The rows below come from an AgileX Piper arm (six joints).
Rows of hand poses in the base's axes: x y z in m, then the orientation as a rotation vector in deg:
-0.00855 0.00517 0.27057 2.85 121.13 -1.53
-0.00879 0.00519 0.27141 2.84 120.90 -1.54
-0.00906 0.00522 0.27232 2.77 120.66 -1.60
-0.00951 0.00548 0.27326 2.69 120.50 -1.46
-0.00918 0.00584 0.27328 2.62 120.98 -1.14
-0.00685 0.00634 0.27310 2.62 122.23 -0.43
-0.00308 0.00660 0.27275 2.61 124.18 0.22
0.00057 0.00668 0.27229 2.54 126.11 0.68
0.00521 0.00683 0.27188 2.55 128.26 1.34
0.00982 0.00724 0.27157 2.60 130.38 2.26
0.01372 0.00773 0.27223 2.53 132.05 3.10
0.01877 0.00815 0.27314 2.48 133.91 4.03
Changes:
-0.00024 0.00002 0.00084 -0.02 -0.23 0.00
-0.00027 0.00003 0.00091 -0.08 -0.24 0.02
-0.00045 0.00026 0.00094 0.06 -0.16 0.11
0.00033 0.00036 0.00002 0.21 0.47 0.19
0.00233 0.00050 -0.00018 0.53 1.24 0.30
0.00377 0.00026 -0.00035 0.49 1.94 0.29
0.00365 0.00008 -0.00046 0.33 1.92 0.26
0.00464 0.00015 -0.00041 0.50 2.14 0.27
0.00461 0.00041 -0.00031 0.69 2.12 0.33
0.00390 0.00049 0.00066 0.58 1.67 0.37
0.00505 0.00042 0.00091 0.65 1.86 0.39

